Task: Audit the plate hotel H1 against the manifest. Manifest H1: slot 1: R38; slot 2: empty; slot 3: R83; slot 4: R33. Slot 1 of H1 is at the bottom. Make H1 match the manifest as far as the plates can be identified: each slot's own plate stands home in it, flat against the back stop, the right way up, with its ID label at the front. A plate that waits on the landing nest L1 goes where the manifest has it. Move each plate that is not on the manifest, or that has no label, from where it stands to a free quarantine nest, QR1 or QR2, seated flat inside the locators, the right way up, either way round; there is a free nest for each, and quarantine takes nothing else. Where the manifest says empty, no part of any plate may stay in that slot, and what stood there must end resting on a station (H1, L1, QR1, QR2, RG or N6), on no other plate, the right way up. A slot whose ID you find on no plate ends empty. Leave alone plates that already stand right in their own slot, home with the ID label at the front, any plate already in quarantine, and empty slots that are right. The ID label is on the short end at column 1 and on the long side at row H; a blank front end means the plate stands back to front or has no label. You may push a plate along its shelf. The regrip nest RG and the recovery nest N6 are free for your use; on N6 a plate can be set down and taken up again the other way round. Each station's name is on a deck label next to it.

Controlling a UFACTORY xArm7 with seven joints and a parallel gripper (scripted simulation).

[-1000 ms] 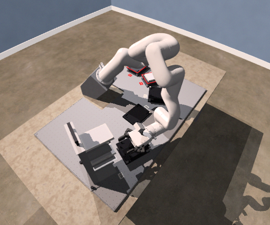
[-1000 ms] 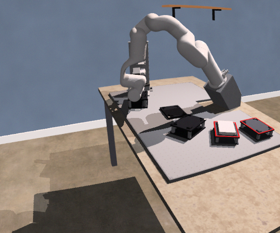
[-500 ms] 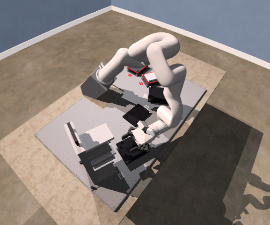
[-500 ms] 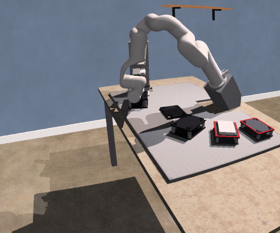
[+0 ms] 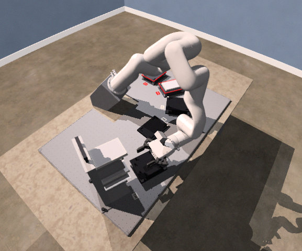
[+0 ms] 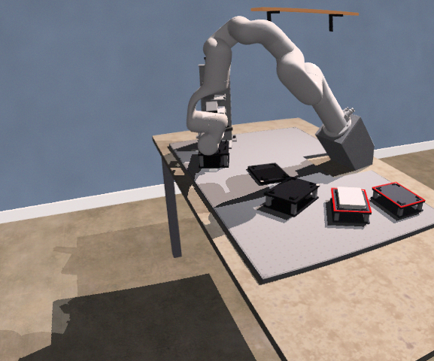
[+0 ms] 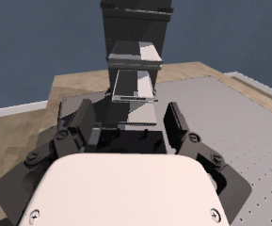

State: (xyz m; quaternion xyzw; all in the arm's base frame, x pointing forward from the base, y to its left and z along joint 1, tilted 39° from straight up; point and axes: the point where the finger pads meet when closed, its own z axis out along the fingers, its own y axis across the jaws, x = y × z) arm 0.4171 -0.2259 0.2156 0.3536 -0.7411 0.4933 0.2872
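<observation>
Now: the pale plate 150 mm to the right of my hand, 50 mm below it and 20 mm behind it. From my hand the other things lie so: plate hotel H1 (230 mm to the right, 40 mm above, 30 mm behind); H1 deck label (150 mm below, 110 mm to the right, 80 mm ahead); RG deck label (150 mm below, 140 mm to the left, 10 mm ahead).
</observation>
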